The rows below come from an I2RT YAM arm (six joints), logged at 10 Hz.
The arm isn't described. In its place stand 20 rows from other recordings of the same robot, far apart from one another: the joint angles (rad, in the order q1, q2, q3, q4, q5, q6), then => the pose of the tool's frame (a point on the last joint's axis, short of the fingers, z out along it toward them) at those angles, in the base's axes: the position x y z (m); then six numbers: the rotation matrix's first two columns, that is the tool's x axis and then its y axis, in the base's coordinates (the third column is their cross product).
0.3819, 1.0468, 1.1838, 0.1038, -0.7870, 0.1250 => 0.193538 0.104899 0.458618 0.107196 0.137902 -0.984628 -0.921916 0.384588 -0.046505
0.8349, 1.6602, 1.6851, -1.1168, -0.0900, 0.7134 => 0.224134 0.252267 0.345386 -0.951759 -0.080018 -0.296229 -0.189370 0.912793 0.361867
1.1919, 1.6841, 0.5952, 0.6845, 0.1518, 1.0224 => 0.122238 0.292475 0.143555 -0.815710 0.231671 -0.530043 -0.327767 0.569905 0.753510
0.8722, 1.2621, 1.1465, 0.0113, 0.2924, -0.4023 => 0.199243 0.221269 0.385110 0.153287 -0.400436 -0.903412 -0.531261 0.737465 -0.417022
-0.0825, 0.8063, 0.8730, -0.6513, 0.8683, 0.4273 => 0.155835 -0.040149 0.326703 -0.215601 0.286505 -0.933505 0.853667 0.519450 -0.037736
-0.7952, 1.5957, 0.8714, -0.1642, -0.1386, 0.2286 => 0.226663 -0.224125 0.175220 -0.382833 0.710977 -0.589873 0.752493 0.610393 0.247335
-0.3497, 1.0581, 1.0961, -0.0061, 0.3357, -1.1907 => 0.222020 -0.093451 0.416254 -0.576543 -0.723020 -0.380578 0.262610 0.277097 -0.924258
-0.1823, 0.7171, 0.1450, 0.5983, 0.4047, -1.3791 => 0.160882 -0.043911 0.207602 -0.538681 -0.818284 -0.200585 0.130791 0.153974 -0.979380
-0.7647, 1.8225, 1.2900, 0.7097, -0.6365, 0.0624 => 0.323713 -0.281258 0.314582 0.135342 -0.060355 -0.988959 0.126371 0.991042 -0.043188
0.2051, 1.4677, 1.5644, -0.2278, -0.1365, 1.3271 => 0.331126 0.073831 0.445189 -0.354869 0.908186 -0.221958 0.043648 0.253244 0.966417
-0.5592, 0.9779, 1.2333, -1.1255, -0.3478, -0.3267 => 0.145177 -0.076543 0.370244 -0.713964 0.090907 -0.694256 0.087995 0.995324 0.039835
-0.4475, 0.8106, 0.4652, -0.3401, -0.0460, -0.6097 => 0.157343 -0.073705 0.208970 -0.697033 -0.299934 -0.651294 0.001254 0.907800 -0.419402
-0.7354, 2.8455, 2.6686, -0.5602, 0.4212, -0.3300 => 0.437465 -0.415398 0.134906 -0.742681 0.273114 -0.611419 0.630074 0.594219 -0.499910
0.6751, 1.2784, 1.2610, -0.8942, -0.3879, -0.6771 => 0.190974 0.170141 0.337478 -0.005167 -0.747096 -0.664696 -0.978493 0.140850 -0.150705
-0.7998, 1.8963, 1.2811, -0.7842, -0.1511, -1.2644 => 0.253146 -0.252854 0.163649 -0.866072 -0.461221 -0.192857 -0.446191 0.887140 -0.117878
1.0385, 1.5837, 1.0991, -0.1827, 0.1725, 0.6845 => 0.184835 0.301769 0.248936 -0.736786 -0.023537 -0.675716 -0.406036 0.814518 0.414361
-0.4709, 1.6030, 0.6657, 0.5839, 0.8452, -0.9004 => 0.267277 -0.165956 0.181636 -0.917635 -0.116304 -0.380025 0.333985 0.292603 -0.896012
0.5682, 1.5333, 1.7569, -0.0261, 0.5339, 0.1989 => 0.294899 0.166780 0.510681 0.153703 0.299930 -0.941498 -0.074470 0.953626 0.291636
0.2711, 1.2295, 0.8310, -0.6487, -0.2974, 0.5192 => 0.223373 0.072913 0.228942 -0.921523 0.236257 -0.308186 0.069159 0.880792 0.468425
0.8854, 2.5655, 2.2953, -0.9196, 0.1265, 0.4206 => 0.341592 0.410690 0.148265 -0.837828 -0.384806 -0.387257 -0.434023 0.899781 0.044919
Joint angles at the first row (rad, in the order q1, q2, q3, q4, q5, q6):
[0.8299 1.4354 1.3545 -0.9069 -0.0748 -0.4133]
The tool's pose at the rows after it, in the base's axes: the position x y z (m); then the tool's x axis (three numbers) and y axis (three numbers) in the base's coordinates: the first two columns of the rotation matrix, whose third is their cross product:
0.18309 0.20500 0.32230 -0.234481 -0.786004 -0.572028 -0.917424 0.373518 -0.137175
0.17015 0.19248 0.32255 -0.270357 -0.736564 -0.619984 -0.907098 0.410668 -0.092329
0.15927 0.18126 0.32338 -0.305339 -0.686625 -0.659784 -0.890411 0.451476 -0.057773
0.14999 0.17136 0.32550 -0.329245 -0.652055 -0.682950 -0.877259 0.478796 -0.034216
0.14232 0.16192 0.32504 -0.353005 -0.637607 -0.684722 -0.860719 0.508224 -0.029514
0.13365 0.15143 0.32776 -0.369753 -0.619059 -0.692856 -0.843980 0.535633 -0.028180
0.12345 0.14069 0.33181 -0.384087 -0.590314 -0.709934 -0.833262 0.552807 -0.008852
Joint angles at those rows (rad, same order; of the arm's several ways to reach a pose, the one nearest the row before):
[0.8294 1.3493 1.2690 -0.8680 -0.0957 -0.3677]
[0.8296 1.2655 1.1971 -0.8348 -0.1252 -0.3049]
[0.8299 1.1905 1.1392 -0.8063 -0.1360 -0.2427]
[0.8301 1.1300 1.1045 -0.8028 -0.1394 -0.2003]
[0.8299 1.0815 1.0763 -0.8183 -0.1204 -0.1720]
[0.8299 1.0272 1.0582 -0.8408 -0.1011 -0.1463]
[0.8310 0.9671 1.0431 -0.8626 -0.1029 -0.1151]

